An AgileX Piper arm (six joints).
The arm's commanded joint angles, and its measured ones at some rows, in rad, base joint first. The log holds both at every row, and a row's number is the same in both.
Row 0, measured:
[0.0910, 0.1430, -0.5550, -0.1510, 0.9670, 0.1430]
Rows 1 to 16, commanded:
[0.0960, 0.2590, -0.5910, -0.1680, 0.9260, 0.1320]
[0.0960, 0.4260, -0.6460, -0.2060, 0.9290, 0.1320]
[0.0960, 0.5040, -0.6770, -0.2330, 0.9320, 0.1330]
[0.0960, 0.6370, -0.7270, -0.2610, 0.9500, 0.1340]
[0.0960, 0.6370, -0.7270, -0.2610, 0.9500, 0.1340]
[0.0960, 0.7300, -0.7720, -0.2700, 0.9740, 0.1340]
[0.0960, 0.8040, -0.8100, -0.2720, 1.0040, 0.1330]
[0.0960, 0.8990, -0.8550, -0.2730, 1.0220, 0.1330]
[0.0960, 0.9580, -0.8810, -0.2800, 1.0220, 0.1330]
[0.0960, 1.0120, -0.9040, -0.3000, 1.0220, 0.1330]
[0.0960, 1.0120, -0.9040, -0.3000, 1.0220, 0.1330]
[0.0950, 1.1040, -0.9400, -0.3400, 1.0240, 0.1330]
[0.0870, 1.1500, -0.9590, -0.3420, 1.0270, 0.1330]
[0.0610, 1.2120, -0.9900, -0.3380, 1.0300, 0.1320]
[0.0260, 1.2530, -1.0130, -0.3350, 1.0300, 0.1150]
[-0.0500, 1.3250, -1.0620, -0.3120, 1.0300, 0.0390]
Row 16, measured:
[0.0070, 1.2770, -1.0230, -0.3230, 1.0190, 0.1020]
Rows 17 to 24, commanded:
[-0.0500, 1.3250, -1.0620, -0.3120, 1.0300, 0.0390]
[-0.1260, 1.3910, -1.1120, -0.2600, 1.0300, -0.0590]
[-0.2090, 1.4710, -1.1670, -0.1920, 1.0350, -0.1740]
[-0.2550, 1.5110, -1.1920, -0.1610, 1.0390, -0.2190]
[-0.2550, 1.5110, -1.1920, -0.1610, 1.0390, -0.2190]
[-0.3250, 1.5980, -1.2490, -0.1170, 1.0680, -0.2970]
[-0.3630, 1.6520, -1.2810, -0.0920, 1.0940, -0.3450]
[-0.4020, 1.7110, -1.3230, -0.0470, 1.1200, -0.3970]
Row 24, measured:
[-0.3720, 1.6740, -1.2950, -0.0840, 1.0920, -0.3430]
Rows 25 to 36, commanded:
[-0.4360, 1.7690, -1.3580, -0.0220, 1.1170, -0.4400]
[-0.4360, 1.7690, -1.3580, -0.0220, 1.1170, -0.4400]
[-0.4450, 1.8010, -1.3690, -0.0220, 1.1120, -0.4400]
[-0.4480, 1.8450, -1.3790, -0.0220, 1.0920, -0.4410]
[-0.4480, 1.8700, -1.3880, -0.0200, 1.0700, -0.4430]
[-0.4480, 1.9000, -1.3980, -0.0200, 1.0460, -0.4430]
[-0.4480, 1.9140, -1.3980, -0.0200, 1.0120, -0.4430]
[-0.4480, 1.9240, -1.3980, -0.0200, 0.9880, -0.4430]
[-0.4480, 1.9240, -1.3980, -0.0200, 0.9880, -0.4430]
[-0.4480, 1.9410, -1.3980, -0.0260, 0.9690, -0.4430]
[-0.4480, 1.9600, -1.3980, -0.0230, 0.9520, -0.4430]
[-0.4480, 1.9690, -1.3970, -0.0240, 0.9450, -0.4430]
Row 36, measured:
[-0.4410, 1.9600, -1.3940, -0.0200, 0.9560, -0.4330]
